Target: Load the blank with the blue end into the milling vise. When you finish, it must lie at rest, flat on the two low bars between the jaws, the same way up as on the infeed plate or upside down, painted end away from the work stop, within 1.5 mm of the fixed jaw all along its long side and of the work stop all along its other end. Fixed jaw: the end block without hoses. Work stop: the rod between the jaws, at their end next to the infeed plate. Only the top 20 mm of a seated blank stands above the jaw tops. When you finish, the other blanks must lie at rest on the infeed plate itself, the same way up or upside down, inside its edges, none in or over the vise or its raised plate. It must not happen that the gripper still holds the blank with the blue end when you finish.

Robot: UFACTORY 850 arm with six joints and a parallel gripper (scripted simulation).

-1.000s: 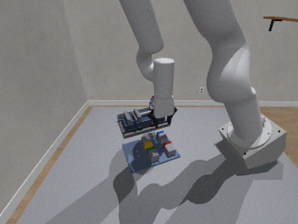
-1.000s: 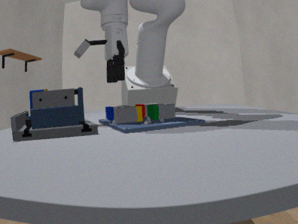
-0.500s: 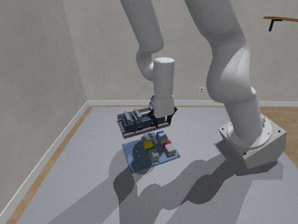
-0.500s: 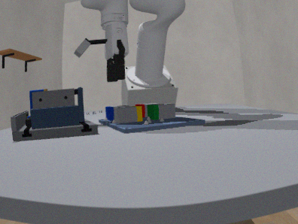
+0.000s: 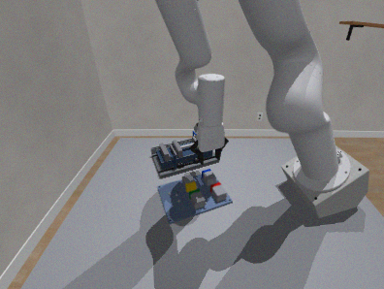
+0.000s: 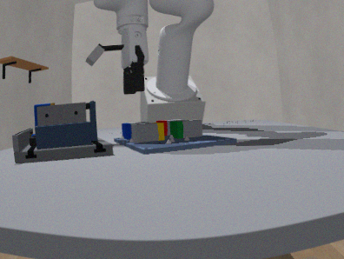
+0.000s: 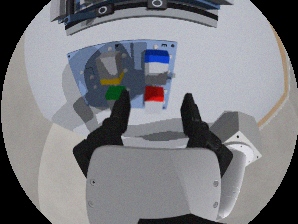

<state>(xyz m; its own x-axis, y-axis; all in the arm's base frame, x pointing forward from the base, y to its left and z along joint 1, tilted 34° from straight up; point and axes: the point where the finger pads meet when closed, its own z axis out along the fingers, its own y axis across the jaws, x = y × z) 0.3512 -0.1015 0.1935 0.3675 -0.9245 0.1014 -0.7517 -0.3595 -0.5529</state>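
Right now my hand is 40 mm past the red-ended blank, 80 mm to the right of it and 110 mm above it. Also, from my hand: green-ended blank (40 mm ahead, 120 mm to the left, 110 mm below); yellow-ended blank (80 mm ahead, 40 mm to the left, 110 mm below); plate (60 mm ahead, 80 mm to the left, 130 mm below).
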